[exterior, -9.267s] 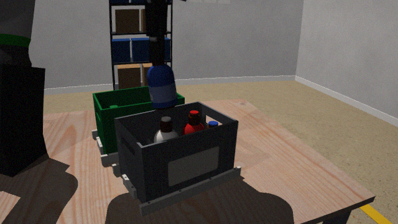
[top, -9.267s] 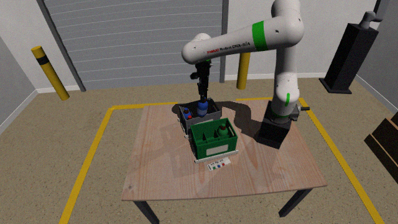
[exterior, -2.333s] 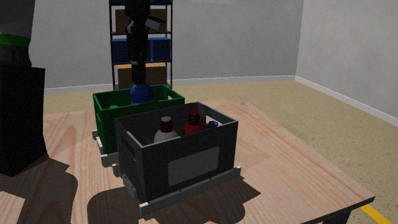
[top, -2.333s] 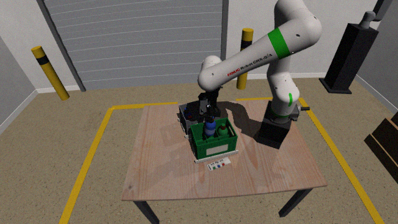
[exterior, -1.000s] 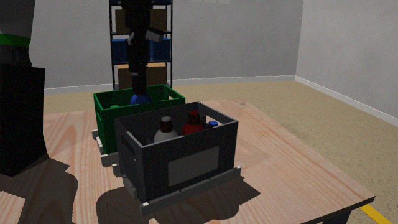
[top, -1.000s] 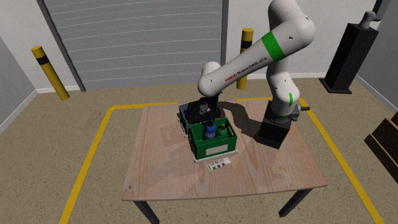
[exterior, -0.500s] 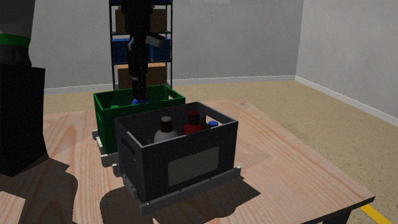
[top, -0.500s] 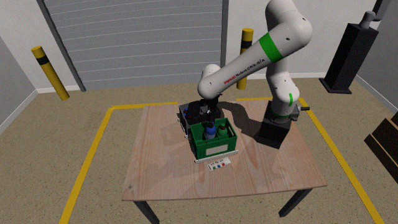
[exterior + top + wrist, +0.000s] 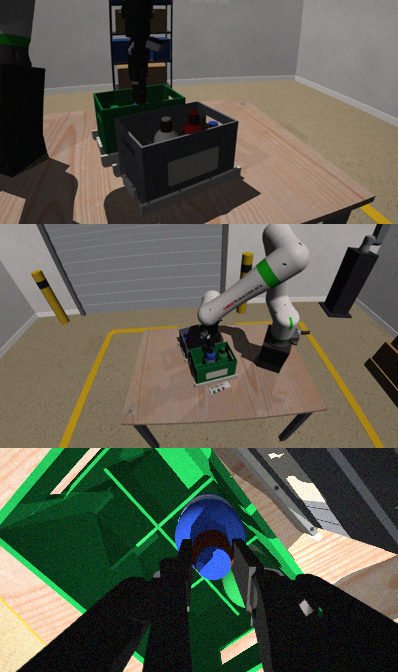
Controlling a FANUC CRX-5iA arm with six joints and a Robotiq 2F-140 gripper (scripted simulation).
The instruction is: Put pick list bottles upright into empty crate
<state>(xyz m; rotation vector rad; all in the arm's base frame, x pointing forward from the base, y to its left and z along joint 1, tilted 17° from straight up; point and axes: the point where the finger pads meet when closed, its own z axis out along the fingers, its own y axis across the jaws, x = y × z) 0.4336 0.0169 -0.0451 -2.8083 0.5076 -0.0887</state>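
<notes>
Right now my hand is 20 cm short of the blue-label bottle, 18 cm to the left of it and 12 cm above it. The rest, counted from my hand: green-label bottle 8 cm behind, 3 cm to the right, 12 cm below; then white-label bottle 8 cm ahead, 14 cm to the right, 12 cm below; then green crate 1 cm behind, 4 cm to the left, 13 cm below.
</notes>
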